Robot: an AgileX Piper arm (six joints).
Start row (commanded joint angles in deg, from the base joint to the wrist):
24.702, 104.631, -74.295, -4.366, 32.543, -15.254
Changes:
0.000, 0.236, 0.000, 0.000, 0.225, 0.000
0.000, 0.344, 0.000, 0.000, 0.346, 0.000
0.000, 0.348, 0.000, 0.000, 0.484, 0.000
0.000, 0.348, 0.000, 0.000, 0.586, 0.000
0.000, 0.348, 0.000, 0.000, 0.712, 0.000
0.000, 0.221, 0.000, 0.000, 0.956, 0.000
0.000, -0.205, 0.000, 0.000, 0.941, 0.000
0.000, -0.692, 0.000, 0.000, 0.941, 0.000
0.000, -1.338, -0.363, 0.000, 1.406, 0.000
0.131, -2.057, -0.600, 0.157, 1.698, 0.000
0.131, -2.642, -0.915, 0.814, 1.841, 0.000
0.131, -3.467, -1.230, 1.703, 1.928, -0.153
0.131, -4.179, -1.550, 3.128, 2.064, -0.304
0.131, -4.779, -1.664, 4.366, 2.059, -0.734
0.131, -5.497, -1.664, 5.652, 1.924, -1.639
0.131, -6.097, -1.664, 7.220, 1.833, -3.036
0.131, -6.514, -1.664, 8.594, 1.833, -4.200
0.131, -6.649, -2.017, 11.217, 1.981, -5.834
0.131, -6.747, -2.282, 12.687, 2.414, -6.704
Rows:
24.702, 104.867, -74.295, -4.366, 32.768, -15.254
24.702, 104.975, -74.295, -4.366, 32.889, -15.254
24.702, 104.979, -74.295, -4.366, 33.027, -15.254
24.702, 104.979, -74.295, -4.366, 33.129, -15.254
24.702, 104.979, -74.295, -4.366, 33.255, -15.254
24.702, 104.852, -74.295, -4.366, 33.499, -15.254
24.702, 104.426, -74.295, -4.366, 33.484, -15.254
24.702, 103.939, -74.295, -4.366, 33.484, -15.254
24.702, 103.293, -74.658, -4.366, 33.949, -15.254
24.833, 102.574, -74.895, -4.209, 34.241, -15.254
24.833, 101.989, -75.210, -3.552, 34.384, -15.254
24.833, 101.164, -75.525, -2.663, 34.471, -15.407
24.833, 100.452, -75.845, -1.238, 34.607, -15.558
24.833, 99.852, -75.959, 0.000, 34.602, -15.988
24.833, 99.134, -75.959, 1.286, 34.467, -16.893
24.833, 98.534, -75.959, 2.854, 34.376, -18.290
24.833, 98.117, -75.959, 4.228, 34.376, -19.454
24.833, 97.982, -76.312, 6.851, 34.524, -21.088
24.833, 97.884, -76.577, 8.321, 34.957, -21.958

